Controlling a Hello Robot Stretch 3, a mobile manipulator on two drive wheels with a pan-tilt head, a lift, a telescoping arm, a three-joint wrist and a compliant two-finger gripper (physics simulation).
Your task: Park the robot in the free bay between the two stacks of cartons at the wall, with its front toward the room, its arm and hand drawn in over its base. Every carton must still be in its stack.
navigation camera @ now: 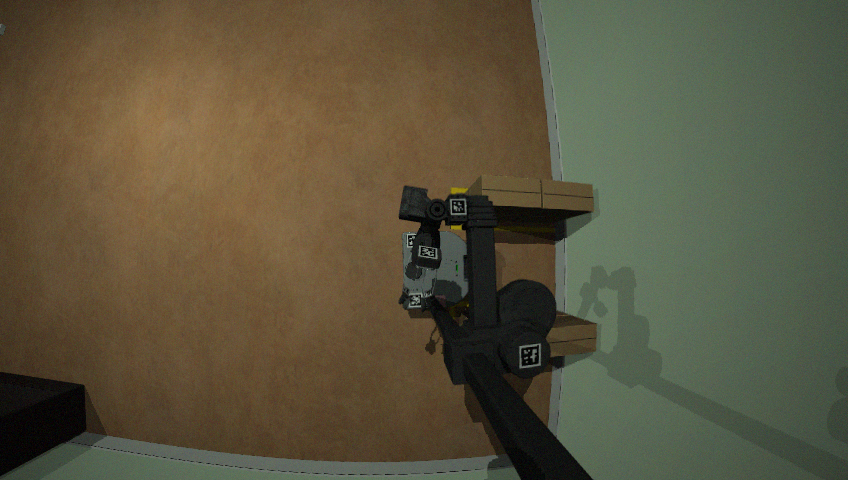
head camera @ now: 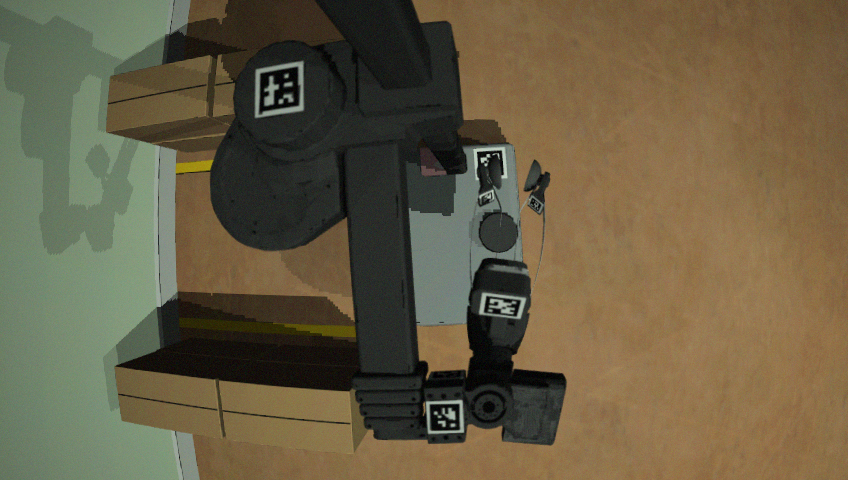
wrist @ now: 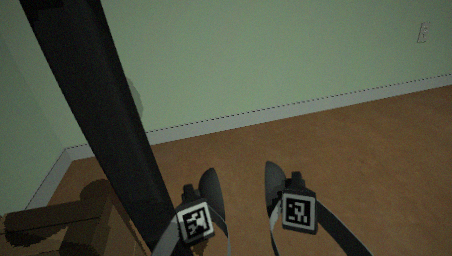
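Where they show: gripper, between the fingertips: [navigation camera: 413, 309] [head camera: 515, 159] [wrist: 241, 183]; robot's base, origin of its link: [navigation camera: 412, 268] [head camera: 495, 232].
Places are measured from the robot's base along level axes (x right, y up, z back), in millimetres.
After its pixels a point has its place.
My grey base [head camera: 437, 267] @(x 58, y 160, z 115 mm) [navigation camera: 450, 245] @(x 104, y 160, z 165 mm) stands at the bay's mouth, rounded end toward the wall [head camera: 71, 285] @(x 46, y 421, z 804 mm) [navigation camera: 702, 148] @(x 330, y 776, z 818 mm), flat edge toward the room. One carton stack [head camera: 172, 98] @(x -293, y 360, z 571 mm) [navigation camera: 577, 336] @(x -296, y 360, z 645 mm) is partly hidden by my mast head; the other stack [head camera: 285, 410] @(x 282, y 360, z 375 mm) [navigation camera: 511, 193] @(x 288, y 360, z 378 mm) is upright beside the arm's end. Yellow floor lines [head camera: 193, 167] @(x -212, y 1, z 720 mm) [head camera: 267, 325] @(x 183, y 1, z 536 mm) run between them. My arm [head camera: 380, 261] @(x 13, y 801, z 103 mm) [navigation camera: 480, 273] @(x 20, y 801, z 97 mm) is drawn in. My gripper [head camera: 514, 174] @(x -87, y 571, z -22 mm) [navigation camera: 416, 300] @(x -87, y 571, z -22 mm) [wrist: 241, 183] @(x -87, y 571, z -22 mm) is open and empty, folded back over the base's flat edge, one finger beyond it in the head view.
Brown cartons [wrist: 45, 235] @(x -271, y 360, z 335 mm) show at the lower left of the wrist view, beside the dark mast [wrist: 95, 110] @(x -116, y 645, z 69 mm). A dark block [navigation camera: 41, 416] @(x -739, y 195, z -2000 mm) stands at the lower left of the navigation view. The wrist body [head camera: 532, 407] @(x 160, y 747, z -18 mm) sticks out sideways past the base.
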